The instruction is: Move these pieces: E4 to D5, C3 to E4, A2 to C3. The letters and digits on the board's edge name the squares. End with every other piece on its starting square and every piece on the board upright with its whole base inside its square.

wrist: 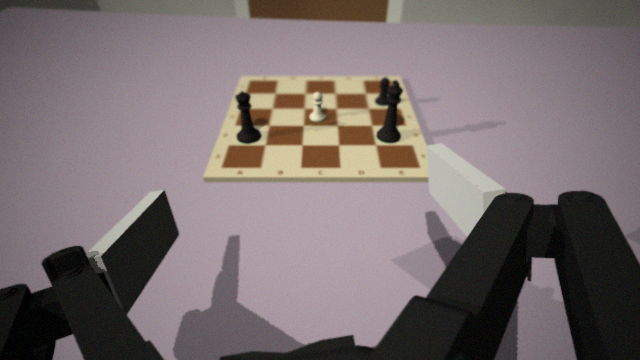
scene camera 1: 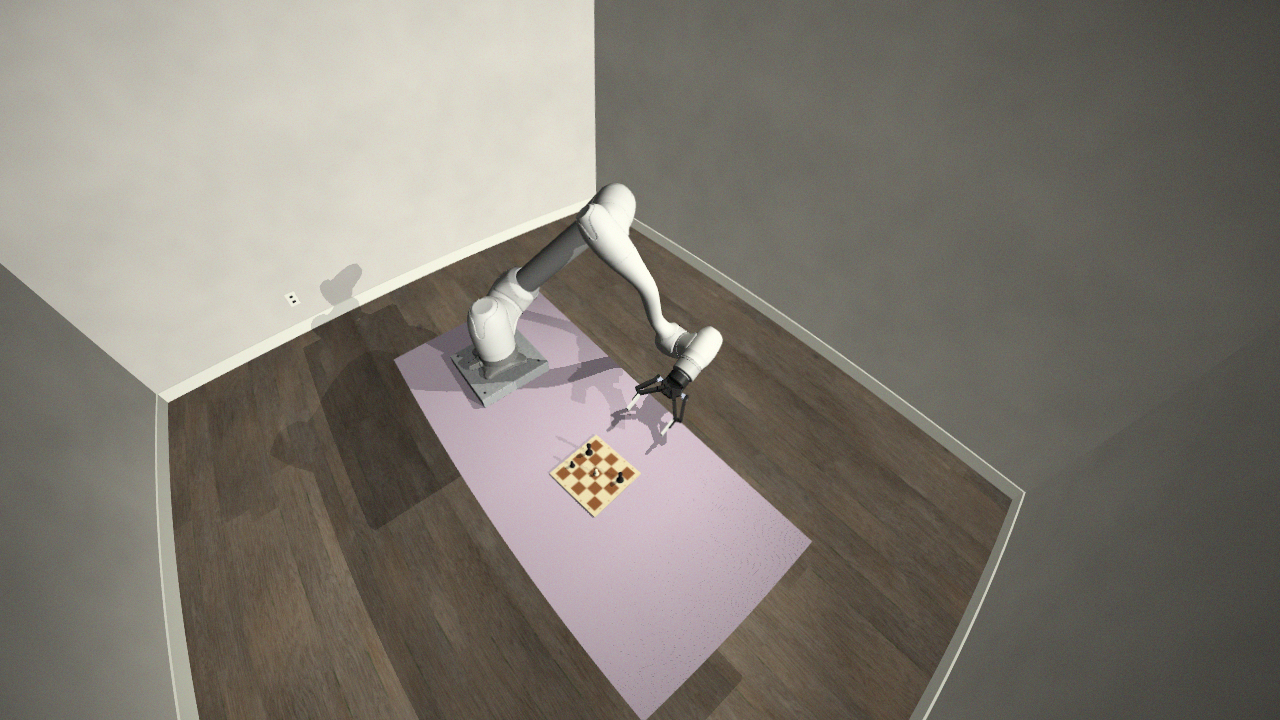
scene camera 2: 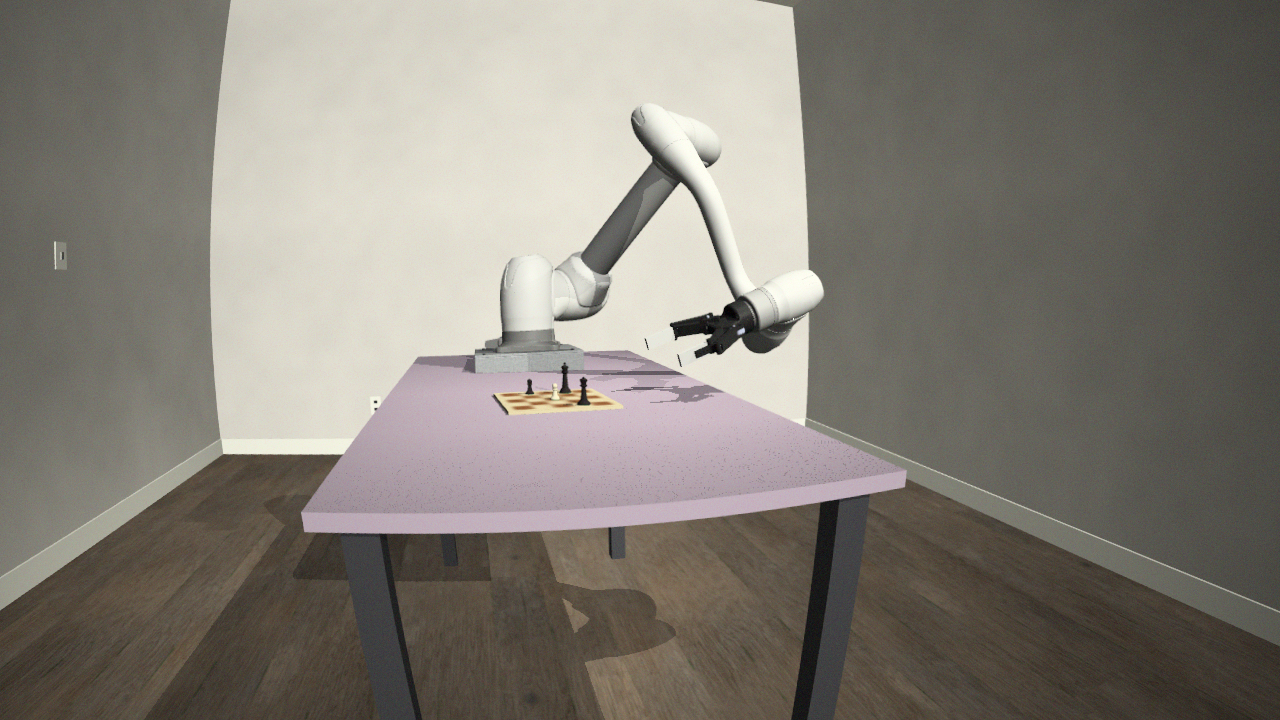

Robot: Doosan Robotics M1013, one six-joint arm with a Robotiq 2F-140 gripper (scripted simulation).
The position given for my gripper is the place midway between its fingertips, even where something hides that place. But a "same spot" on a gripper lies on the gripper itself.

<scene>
my gripper: wrist; scene camera 1 644, 422; scene camera 2
small chessboard: wrist; scene camera 1; scene camera 2 514, 403
same spot on small chessboard: [wrist: 343, 148] = [scene camera 1: 603, 457]
same spot on my gripper: [wrist: 471, 303] = [scene camera 2: 699, 321]
</scene>
